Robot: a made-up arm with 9 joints. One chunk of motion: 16 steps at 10 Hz.
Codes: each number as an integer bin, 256 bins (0 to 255) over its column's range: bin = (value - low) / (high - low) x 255, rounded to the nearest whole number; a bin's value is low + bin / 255 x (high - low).
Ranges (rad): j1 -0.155..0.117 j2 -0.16..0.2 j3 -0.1..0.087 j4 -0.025..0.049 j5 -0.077..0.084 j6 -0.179..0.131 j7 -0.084..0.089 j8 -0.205..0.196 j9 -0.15..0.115
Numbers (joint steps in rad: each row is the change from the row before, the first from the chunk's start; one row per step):
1: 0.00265 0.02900 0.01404 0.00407 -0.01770 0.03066 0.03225 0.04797 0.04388
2: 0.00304 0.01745 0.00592 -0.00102 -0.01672 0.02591 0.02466 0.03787 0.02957
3: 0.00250 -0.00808 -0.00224 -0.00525 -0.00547 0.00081 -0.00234 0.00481 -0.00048
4: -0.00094 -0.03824 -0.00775 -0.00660 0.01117 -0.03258 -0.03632 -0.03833 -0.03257
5: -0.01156 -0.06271 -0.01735 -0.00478 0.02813 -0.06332 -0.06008 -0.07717 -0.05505
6: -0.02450 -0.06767 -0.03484 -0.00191 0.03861 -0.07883 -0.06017 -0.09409 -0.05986
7: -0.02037 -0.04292 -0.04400 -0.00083 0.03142 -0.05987 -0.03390 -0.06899 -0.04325
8: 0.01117 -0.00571 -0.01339 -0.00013 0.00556 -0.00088 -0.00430 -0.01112 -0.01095
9: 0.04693 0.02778 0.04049 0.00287 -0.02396 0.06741 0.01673 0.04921 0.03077
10: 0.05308 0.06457 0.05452 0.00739 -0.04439 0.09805 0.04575 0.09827 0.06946
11: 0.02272 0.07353 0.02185 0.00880 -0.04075 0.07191 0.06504 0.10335 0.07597
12: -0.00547 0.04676 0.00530 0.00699 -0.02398 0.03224 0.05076 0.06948 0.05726
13: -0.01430 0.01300 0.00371 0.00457 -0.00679 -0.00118 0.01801 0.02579 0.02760
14: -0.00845 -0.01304 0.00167 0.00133 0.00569 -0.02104 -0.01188 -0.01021 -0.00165
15: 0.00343 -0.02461 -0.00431 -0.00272 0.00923 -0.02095 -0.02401 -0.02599 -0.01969
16: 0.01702 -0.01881 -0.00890 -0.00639 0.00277 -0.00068 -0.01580 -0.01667 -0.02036
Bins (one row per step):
1: 148 134 156 100 94 172 171 161 187
2: 148 126 144 83 95 169 160 154 173
3: 148 108 133 68 113 148 120 133 144
4: 144 86 126 63 140 120 70 106 113
5: 134 69 113 70 167 95 35 81 91
6: 122 65 89 80 183 82 35 71 87
7: 126 83 76 83 172 98 74 86 103
8: 156 109 118 86 131 147 117 123 134
9: 189 133 192 96 84 203 148 162 174
10: 195 159 211 112 52 228 191 193 211
11: 167 165 166 116 57 206 220 196 217
12: 140 146 144 110 84 174 199 175 199
13: 132 123 141 102 111 146 150 147 171
14: 137 104 139 91 131 130 106 124 143
15: 149 96 130 77 137 130 88 114 125
16: 161 100 124 64 126 147 101 120 125

